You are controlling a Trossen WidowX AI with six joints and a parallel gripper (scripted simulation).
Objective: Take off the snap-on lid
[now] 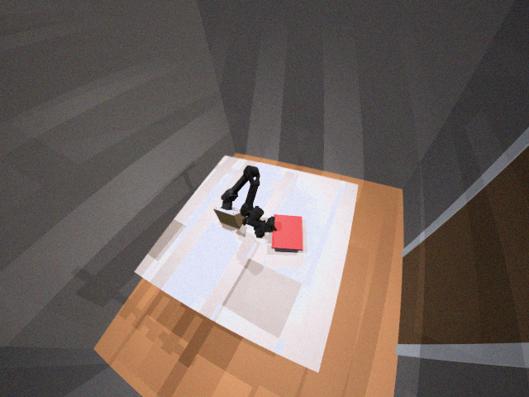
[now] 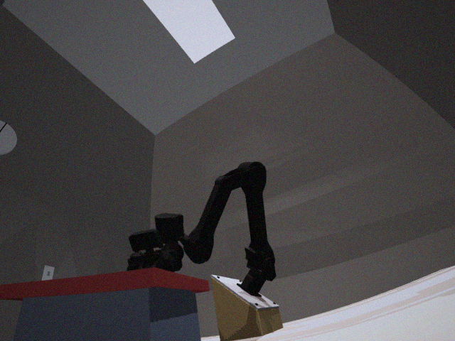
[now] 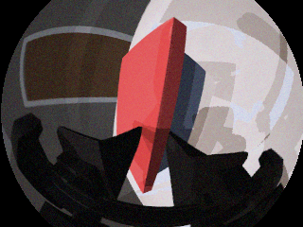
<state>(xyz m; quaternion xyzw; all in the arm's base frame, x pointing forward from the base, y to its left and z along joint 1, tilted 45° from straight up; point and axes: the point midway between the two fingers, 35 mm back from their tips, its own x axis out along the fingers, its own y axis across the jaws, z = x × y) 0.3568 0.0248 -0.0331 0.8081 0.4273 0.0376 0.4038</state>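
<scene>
Right now my gripper tip is 70 mm short of the red lid and 30 mm to the right of it. From my gripper tip the other things lie so: storage box (70 mm ahead, 50 mm below, 30 mm to the left).
</scene>
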